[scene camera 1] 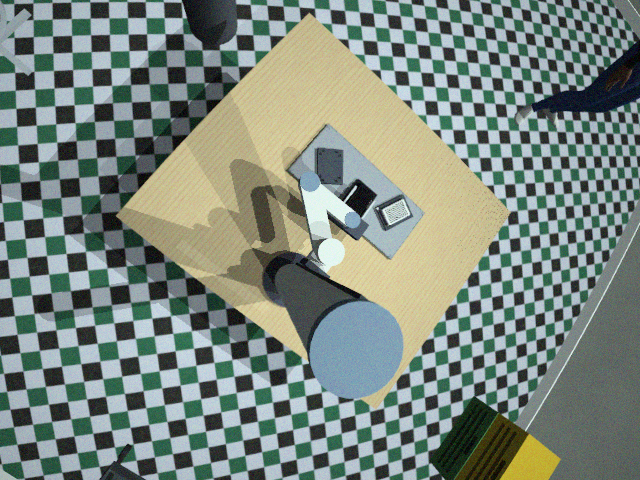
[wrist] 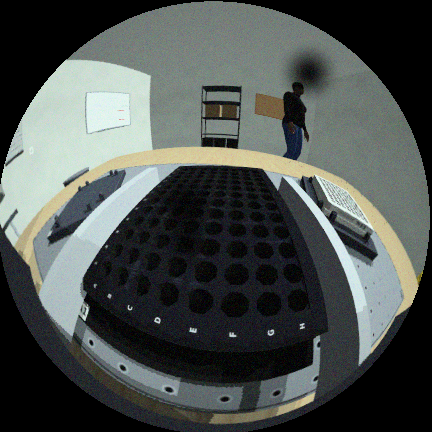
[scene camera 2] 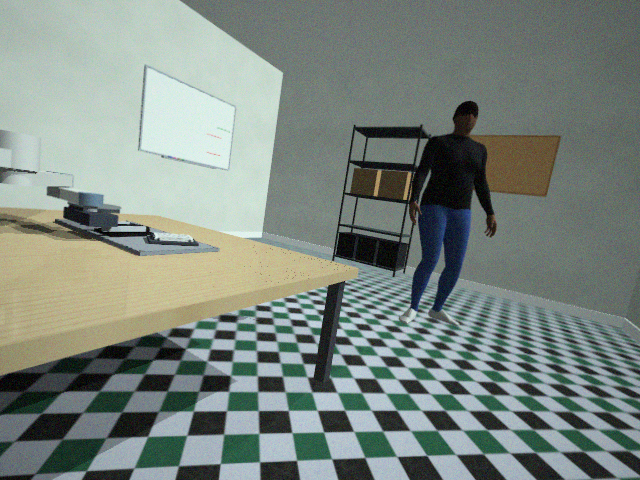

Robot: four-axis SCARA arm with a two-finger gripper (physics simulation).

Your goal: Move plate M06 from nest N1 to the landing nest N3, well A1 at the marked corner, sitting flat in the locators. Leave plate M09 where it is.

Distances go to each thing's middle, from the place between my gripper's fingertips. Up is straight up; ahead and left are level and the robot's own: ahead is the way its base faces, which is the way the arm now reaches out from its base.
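Black well plate (wrist: 211, 258): my gripper 40 mm past it. Dark nest (wrist: 221, 367): 20 mm below my hand, 40 mm behind. White plate (wrist: 335, 198): 10 mm below my hand, 40 mm ahead, 180 mm to the right.
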